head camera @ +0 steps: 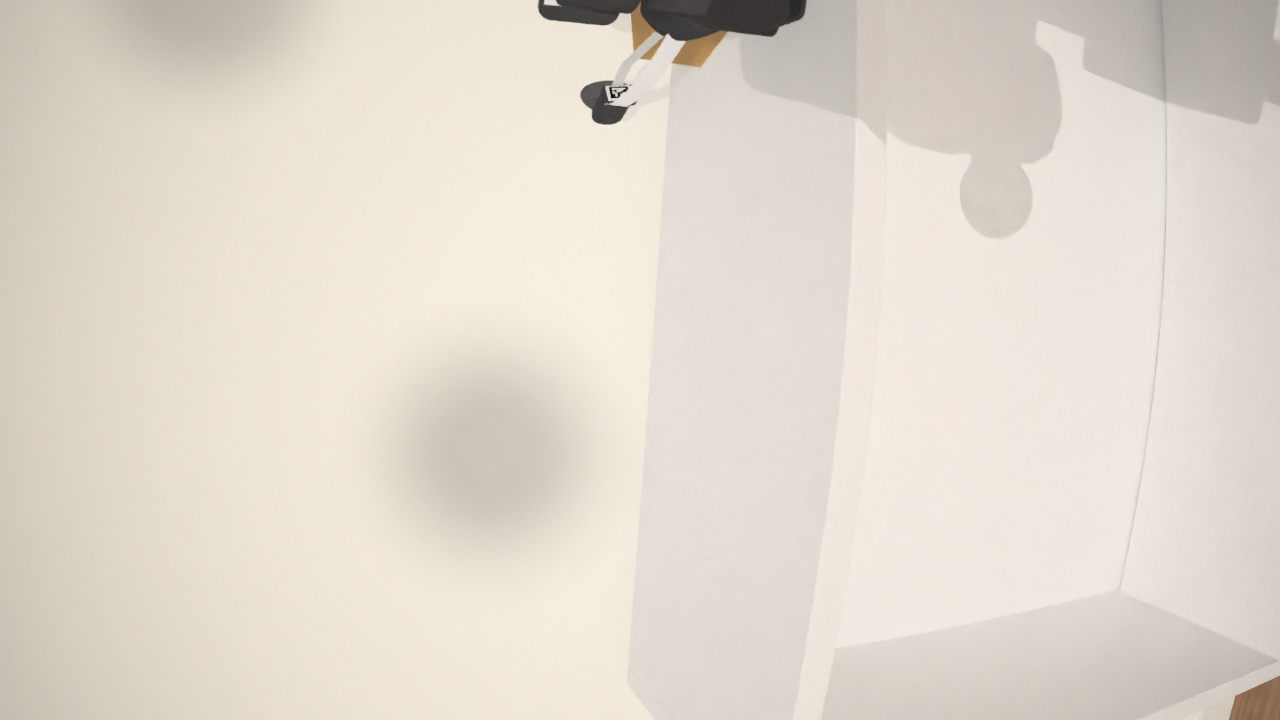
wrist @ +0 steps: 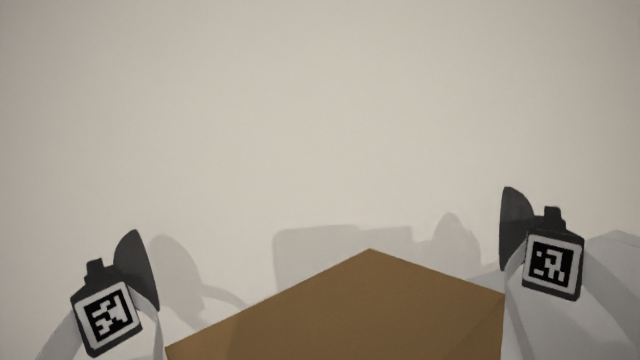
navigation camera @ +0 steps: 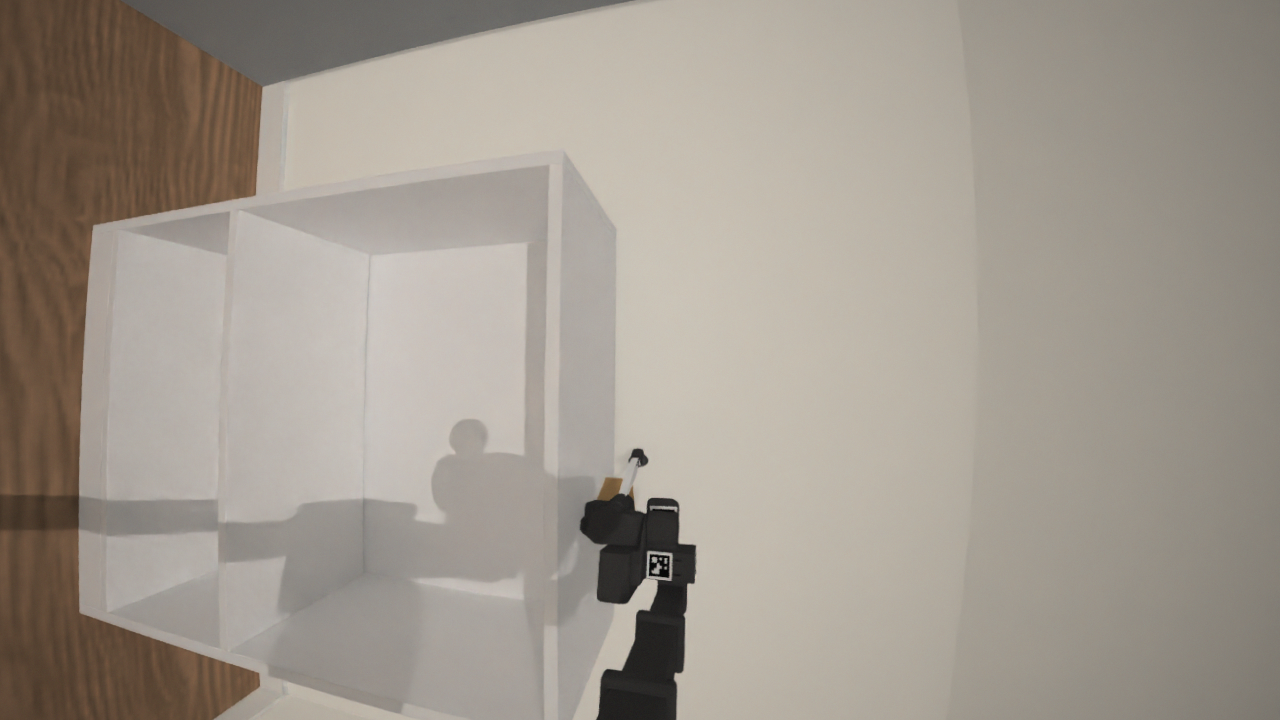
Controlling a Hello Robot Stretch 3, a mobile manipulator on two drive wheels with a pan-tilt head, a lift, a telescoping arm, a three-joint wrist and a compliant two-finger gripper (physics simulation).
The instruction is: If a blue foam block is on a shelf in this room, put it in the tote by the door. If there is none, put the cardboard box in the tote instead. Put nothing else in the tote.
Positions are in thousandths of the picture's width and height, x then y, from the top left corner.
Observation:
In view: my gripper (navigation camera: 498,701), a brown cardboard box (wrist: 582,829) and a white shelf unit (head camera: 711,381).
My gripper shows as well in the wrist view (wrist: 507,665). The white shelf unit is seen too in the navigation camera view (navigation camera: 382,572).

